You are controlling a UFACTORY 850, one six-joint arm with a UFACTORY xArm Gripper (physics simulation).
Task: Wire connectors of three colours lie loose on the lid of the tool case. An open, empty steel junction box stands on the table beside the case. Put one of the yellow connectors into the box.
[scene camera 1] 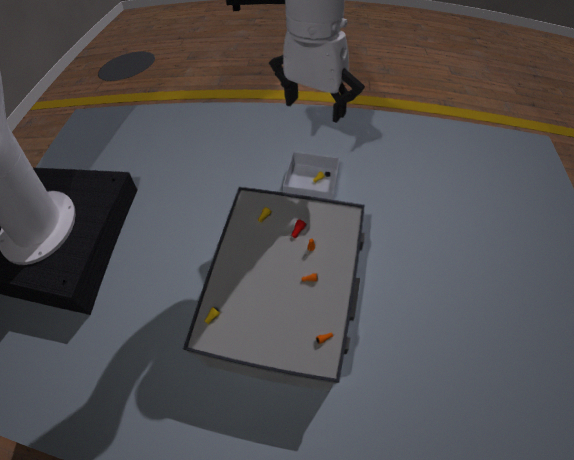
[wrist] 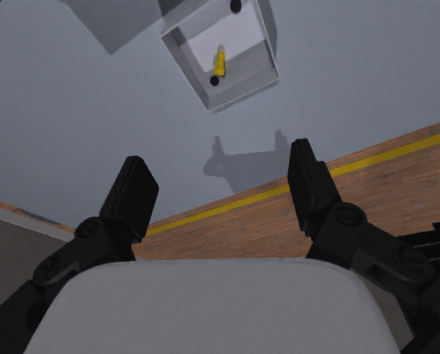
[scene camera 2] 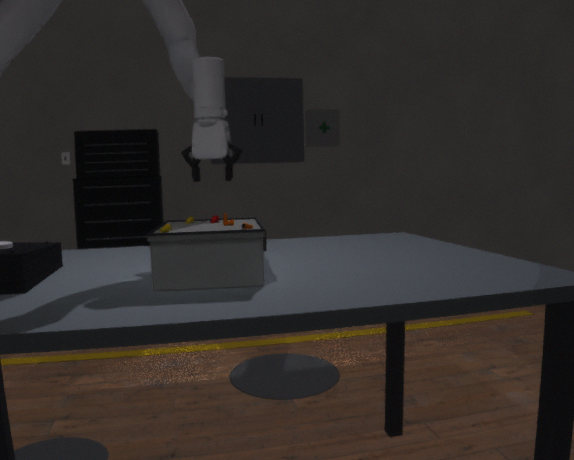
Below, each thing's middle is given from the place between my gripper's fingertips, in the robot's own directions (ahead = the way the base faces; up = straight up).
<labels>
I see the steel junction box [scene camera 1: 303,167] 18 cm below my hand.
</labels>
